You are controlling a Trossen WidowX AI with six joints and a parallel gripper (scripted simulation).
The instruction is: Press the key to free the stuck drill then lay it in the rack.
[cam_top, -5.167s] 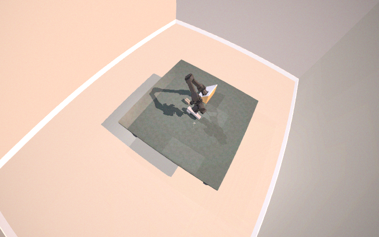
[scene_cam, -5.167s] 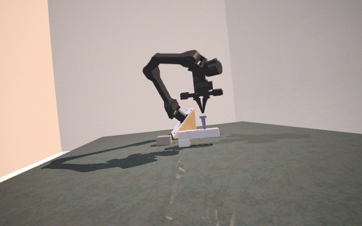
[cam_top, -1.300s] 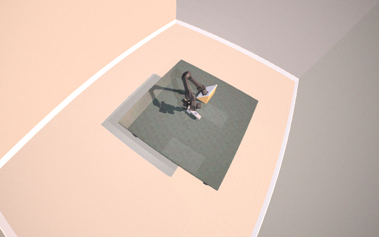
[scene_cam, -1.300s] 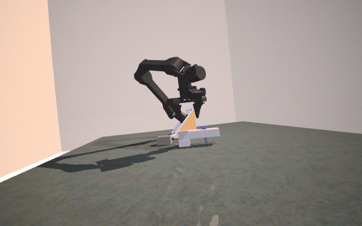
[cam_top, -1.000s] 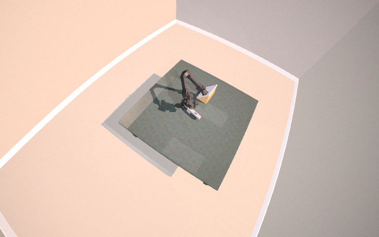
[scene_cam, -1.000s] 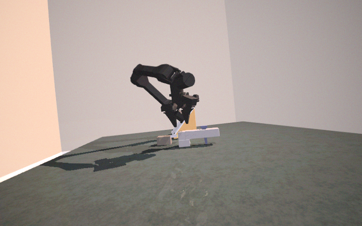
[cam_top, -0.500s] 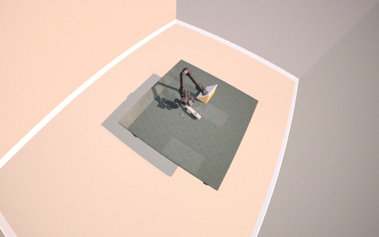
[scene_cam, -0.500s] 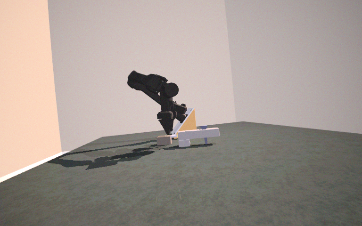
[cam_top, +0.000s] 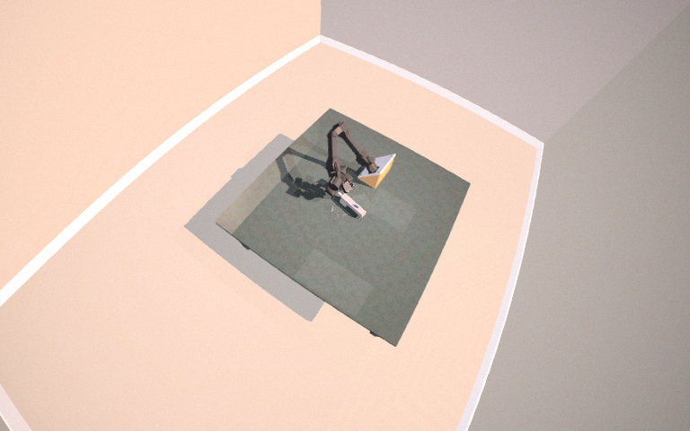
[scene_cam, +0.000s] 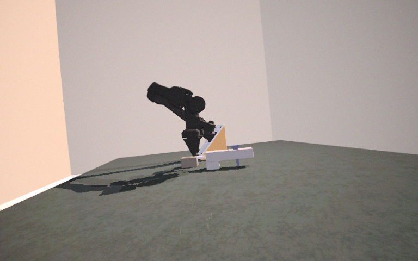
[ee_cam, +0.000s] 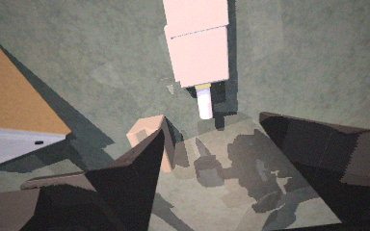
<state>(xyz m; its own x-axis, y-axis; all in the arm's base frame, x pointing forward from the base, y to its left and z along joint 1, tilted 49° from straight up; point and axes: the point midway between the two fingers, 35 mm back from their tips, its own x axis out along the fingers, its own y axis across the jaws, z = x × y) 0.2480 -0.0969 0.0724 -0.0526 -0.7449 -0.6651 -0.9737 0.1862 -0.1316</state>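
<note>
The drill is 1 cm ahead of my gripper tip, 6 cm to the left of it and 1 cm below it. Also, from my gripper tip: key 3 cm ahead, 16 cm to the left, 1 cm below; rack 8 cm behind, 2 cm to the right, 4 cm below; housing block 3 cm ahead, 12 cm to the left, 2 cm below.
</note>
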